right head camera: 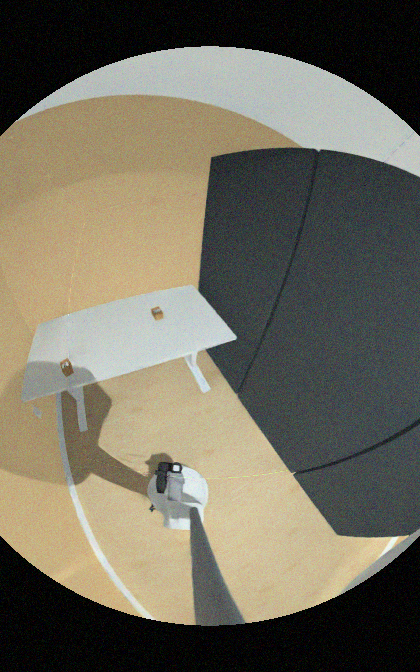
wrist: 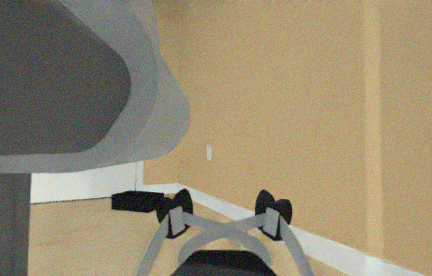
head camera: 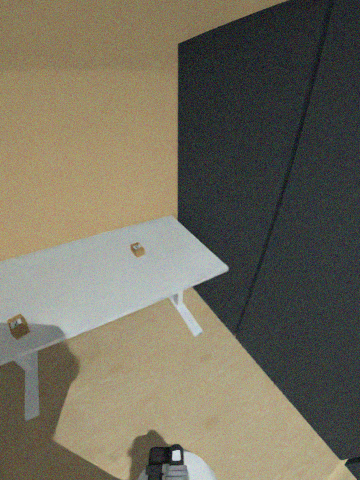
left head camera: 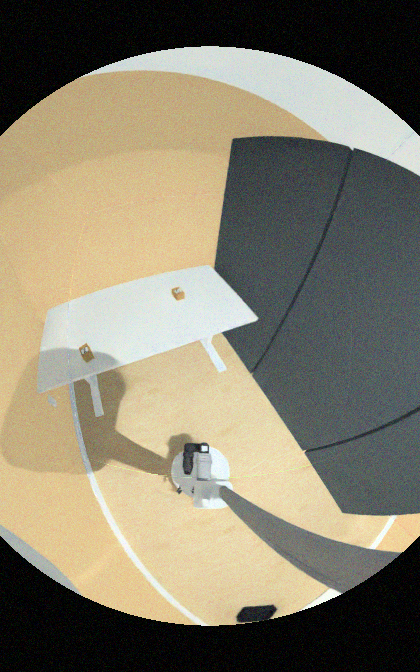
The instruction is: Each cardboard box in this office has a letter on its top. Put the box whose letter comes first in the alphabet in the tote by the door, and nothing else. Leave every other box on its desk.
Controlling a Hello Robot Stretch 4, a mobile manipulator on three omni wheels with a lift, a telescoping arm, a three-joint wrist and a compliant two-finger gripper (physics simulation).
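Places are measured from the robot's base along level axes (x right, y ahead, z up), in millimetres.
Pixels of known places: gripper, fingertip midpoint: (wrist: pixel 223 205).
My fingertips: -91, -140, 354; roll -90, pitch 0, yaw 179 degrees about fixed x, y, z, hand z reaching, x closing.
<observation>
Behind a point stands the place of what it marks, as x, y, z.
One cardboard box (head camera: pixel 19 326) {-686, 551, 742} (left head camera: pixel 86 352) (right head camera: pixel 66 367) sits near the front left of a white desk, in shadow. A second cardboard box (head camera: pixel 137 249) {-226, 1096, 743} (left head camera: pixel 178 293) (right head camera: pixel 157 313) sits farther back on the same desk, toward its right end. Both have a white label with a dark mark on top; I cannot read the letters. The black tote (left head camera: pixel 256 613) (wrist: pixel 137 201) {466, -1649, 41} is on the floor, at the bottom of the left head view and left of the fingers in the wrist view, near a white door. My gripper (wrist: pixel 223 205) {-91, -140, 354} is open and empty, away from the desk.
The white desk (head camera: pixel 85 285) {-490, 841, 692} (left head camera: pixel 130 325) (right head camera: pixel 115 340) stands against the tan wall. A tall dark partition (head camera: pixel 250 175) {395, 1071, 1224} (left head camera: pixel 320 300) (right head camera: pixel 310 325) borders its right end. In the wrist view, a wall with a white baseboard (wrist: pixel 320 246) {-482, -920, 28} runs along the right.
</observation>
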